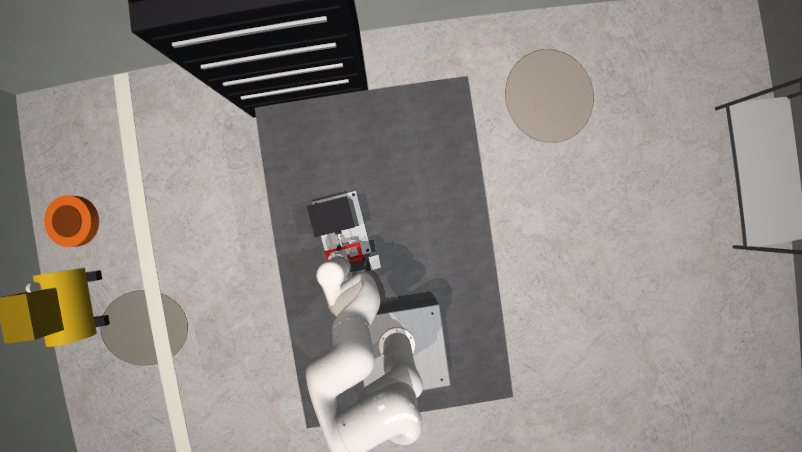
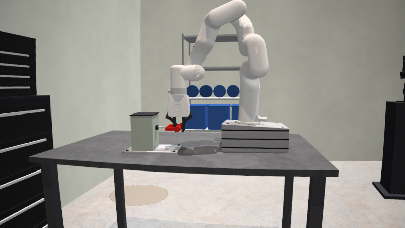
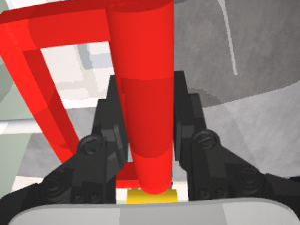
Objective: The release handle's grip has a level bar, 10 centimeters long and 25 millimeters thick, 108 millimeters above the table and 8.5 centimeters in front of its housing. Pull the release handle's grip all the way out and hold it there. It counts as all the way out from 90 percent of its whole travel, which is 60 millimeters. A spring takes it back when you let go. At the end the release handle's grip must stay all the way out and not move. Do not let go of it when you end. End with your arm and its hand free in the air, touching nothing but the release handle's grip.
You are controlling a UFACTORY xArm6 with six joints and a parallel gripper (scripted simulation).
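The red release handle grip is 50 mm ahead of my hand and 10 mm to the left of it.
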